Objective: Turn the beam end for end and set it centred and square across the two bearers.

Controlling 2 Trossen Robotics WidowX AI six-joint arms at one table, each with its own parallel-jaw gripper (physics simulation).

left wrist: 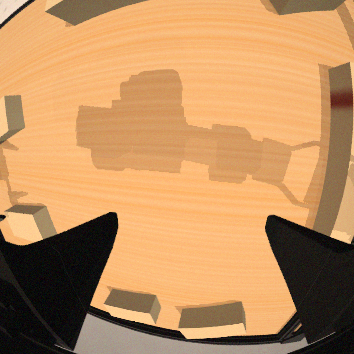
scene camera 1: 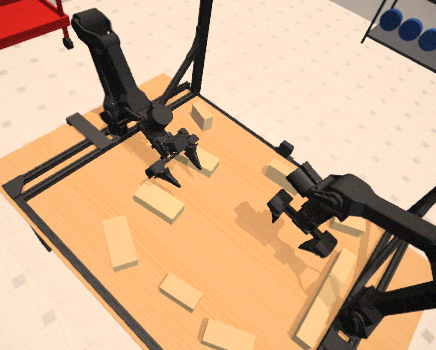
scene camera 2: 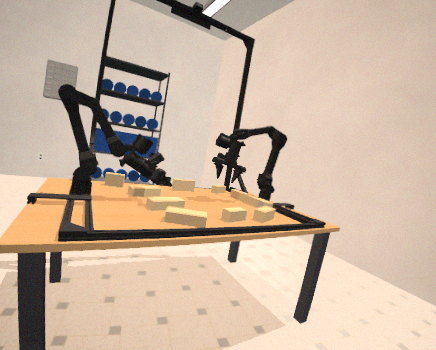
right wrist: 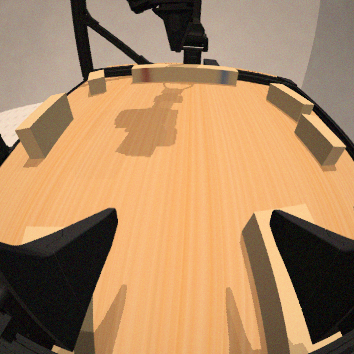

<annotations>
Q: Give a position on a beam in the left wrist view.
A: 326, 221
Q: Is my right gripper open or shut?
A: Open.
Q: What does the beam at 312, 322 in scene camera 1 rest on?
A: The table.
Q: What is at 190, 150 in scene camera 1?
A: My right gripper.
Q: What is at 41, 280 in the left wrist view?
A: My left gripper.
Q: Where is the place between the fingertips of my left gripper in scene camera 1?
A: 286, 234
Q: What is my right gripper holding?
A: Nothing.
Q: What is my left gripper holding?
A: Nothing.
</annotations>
